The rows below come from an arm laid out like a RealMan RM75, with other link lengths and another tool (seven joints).
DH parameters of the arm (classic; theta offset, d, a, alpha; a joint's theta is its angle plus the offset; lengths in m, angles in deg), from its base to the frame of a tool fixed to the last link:
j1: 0 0.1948 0 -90
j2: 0 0 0 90
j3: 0 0.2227 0 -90
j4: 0 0 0 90
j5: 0 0.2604 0 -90
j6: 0 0 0 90
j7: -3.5 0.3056 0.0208 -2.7
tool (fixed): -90 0.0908 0 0
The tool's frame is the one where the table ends.
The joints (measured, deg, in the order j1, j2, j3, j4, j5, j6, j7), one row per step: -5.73 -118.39 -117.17 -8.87 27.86 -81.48 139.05; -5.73 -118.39 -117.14 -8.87 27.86 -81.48 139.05; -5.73 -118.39 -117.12 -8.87 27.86 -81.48 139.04; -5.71 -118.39 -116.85 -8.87 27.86 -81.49 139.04; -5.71 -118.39 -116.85 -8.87 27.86 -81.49 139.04; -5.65 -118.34 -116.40 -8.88 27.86 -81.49 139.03; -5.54 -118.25 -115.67 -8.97 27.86 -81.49 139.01; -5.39 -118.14 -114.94 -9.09 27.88 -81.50 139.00; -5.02 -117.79 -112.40 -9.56 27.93 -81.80 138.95; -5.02 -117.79 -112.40 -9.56 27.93 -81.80 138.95
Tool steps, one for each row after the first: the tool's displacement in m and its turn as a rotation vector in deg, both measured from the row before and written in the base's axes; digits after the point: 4 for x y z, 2 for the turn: 0.0001 0.0000 -0.0002 -0.03 0.00 -0.01; 0.0001 0.0000 -0.0001 -0.02 -0.01 -0.01; 0.0009 -0.0001 -0.0018 -0.23 0.02 -0.12; 0.0000 0.0000 0.0000 0.00 0.00 0.00; 0.0010 -0.0003 -0.0026 -0.39 0.08 -0.16; 0.0019 -0.0004 -0.0038 -0.59 0.17 -0.31; 0.0018 -0.0006 -0.0036 -0.59 0.21 -0.31; 0.0093 -0.0018 -0.0118 -1.92 0.65 -1.49; 0.0000 0.0000 0.0000 0.00 0.00 0.00
